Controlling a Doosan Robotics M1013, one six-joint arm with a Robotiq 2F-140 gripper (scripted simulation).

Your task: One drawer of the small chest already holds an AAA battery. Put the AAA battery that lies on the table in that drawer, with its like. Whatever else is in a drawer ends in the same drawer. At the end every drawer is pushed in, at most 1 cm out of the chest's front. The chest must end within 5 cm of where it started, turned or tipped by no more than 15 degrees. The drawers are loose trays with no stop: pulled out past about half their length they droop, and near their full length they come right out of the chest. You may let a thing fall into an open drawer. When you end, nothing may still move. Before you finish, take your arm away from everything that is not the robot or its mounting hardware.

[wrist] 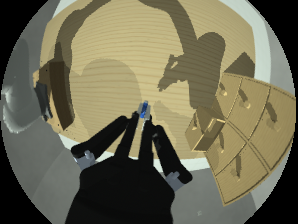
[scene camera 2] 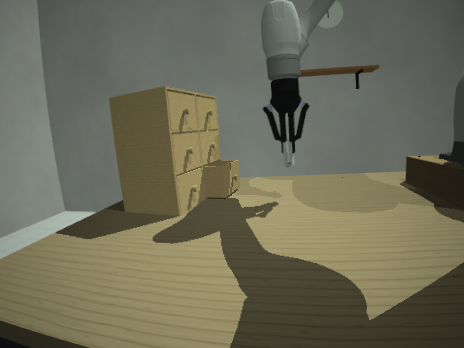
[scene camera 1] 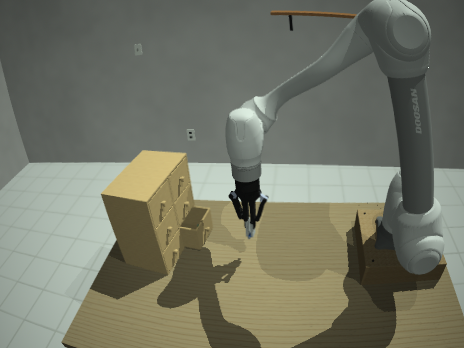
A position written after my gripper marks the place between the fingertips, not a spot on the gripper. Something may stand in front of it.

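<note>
Here is my gripper (scene camera 2: 289, 165), which I also see at (wrist: 144, 109) and at (scene camera 1: 250, 234). A small wooden chest (scene camera 2: 142, 133) is in the scene too, and I find the chest again at (scene camera 1: 126, 198). I see a drawer (scene camera 2: 221, 178), a drawer (scene camera 2: 187, 182) and a drawer (scene camera 2: 184, 157), while the wrist view gives me a drawer (wrist: 247, 169).
</note>
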